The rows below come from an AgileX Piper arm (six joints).
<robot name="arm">
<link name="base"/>
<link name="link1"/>
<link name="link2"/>
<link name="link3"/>
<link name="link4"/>
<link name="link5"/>
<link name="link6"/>
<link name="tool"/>
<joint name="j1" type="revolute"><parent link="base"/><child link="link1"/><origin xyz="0 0 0.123"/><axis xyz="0 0 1"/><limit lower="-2.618" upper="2.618"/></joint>
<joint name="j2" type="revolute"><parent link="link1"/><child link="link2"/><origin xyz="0 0 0" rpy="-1.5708 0 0"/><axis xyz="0 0 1"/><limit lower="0" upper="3.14"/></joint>
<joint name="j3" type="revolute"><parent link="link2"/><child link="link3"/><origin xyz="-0.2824 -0.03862 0"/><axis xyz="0 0 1"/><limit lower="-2.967" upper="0"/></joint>
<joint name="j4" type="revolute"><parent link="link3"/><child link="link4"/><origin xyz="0.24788 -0.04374 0" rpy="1.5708 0 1.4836"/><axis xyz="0 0 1"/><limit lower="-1.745" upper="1.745"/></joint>
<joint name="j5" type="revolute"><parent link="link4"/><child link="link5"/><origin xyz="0 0 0" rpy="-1.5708 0 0"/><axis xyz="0 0 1"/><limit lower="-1.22" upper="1.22"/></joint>
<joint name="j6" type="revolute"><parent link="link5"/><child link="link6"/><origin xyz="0 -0.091 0" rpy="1.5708 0 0"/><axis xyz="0 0 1"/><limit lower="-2.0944" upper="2.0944"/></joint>
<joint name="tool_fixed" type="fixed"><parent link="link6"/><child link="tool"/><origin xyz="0 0 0"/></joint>
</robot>
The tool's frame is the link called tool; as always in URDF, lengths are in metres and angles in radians.
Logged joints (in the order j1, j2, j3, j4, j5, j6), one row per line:
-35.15 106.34 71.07 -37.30 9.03 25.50
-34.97 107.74 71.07 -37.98 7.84 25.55
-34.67 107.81 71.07 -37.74 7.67 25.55
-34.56 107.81 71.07 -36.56 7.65 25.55
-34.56 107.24 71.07 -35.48 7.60 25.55
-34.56 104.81 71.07 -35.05 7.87 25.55
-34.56 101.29 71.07 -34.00 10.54 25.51
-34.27 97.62 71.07 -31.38 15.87 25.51
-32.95 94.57 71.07 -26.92 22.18 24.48
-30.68 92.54 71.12 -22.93 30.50 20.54
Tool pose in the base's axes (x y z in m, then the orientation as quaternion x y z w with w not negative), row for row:
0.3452 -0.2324 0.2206 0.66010 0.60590 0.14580 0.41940
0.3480 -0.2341 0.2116 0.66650 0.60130 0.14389 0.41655
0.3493 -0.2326 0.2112 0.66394 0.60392 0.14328 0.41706
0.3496 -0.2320 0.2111 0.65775 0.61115 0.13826 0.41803
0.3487 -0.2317 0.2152 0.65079 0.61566 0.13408 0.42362
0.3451 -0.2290 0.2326 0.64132 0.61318 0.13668 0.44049
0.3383 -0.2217 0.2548 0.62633 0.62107 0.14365 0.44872
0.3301 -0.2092 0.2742 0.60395 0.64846 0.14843 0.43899
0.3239 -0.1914 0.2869 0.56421 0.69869 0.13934 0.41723
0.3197 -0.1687 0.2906 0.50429 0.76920 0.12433 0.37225
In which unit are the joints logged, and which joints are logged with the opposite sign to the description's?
The joints are logged in degrees. Opposite sign: j3, j4.
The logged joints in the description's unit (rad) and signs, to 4 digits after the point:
-0.6135 1.8560 -1.2404 0.6510 0.1576 0.4451
-0.6103 1.8804 -1.2404 0.6629 0.1368 0.4459
-0.6051 1.8816 -1.2404 0.6587 0.1339 0.4459
-0.6032 1.8816 -1.2404 0.6381 0.1335 0.4459
-0.6032 1.8717 -1.2404 0.6192 0.1326 0.4459
-0.6032 1.8293 -1.2404 0.6117 0.1374 0.4459
-0.6032 1.7678 -1.2404 0.5934 0.1840 0.4452
-0.5981 1.7038 -1.2404 0.5477 0.2770 0.4452
-0.5751 1.6506 -1.2404 0.4698 0.3871 0.4273
-0.5355 1.6151 -1.2413 0.4002 0.5323 0.3585

